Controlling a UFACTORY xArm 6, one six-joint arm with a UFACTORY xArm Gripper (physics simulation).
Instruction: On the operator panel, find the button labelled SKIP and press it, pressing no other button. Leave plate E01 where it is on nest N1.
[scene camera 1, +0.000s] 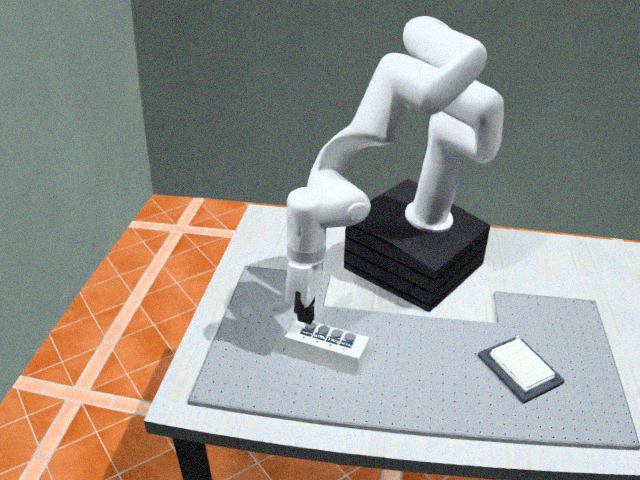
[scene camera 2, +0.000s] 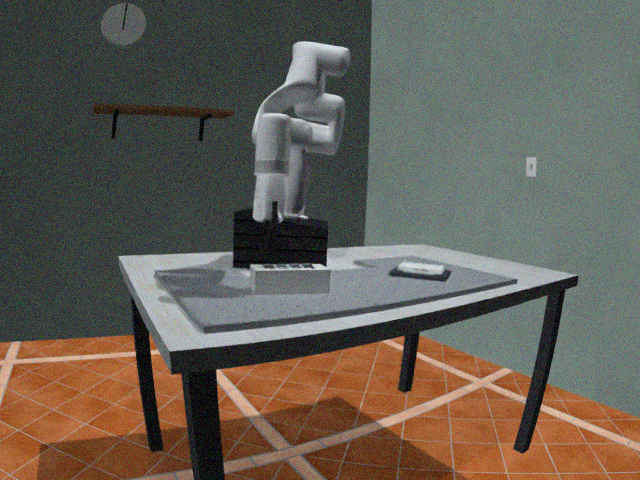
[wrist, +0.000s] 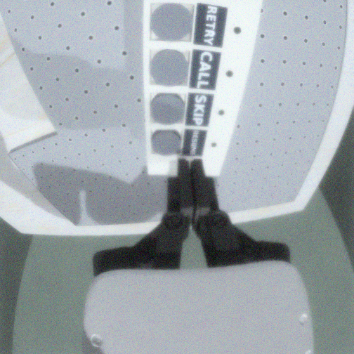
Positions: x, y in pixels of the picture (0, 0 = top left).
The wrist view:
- skip button: 165, 108
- call button: 168, 67
